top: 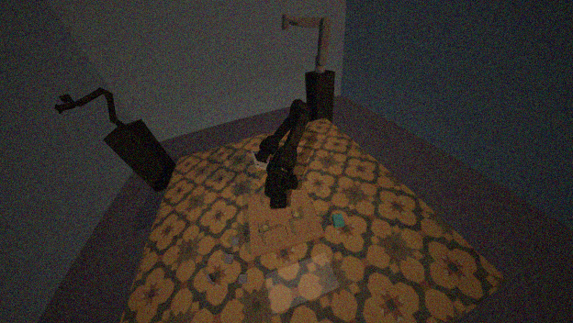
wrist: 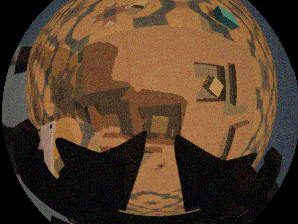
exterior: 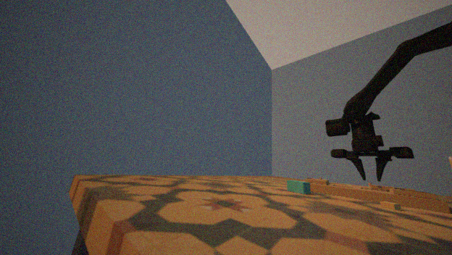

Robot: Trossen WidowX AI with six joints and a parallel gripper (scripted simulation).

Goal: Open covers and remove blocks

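Right now my gripper tip is 50 mm short of the tan puzzle board, 10 mm to the left of it and 30 mm above it. Also, from my gripper tip: teal block 190 mm ahead, 170 mm to the left, 30 mm below.
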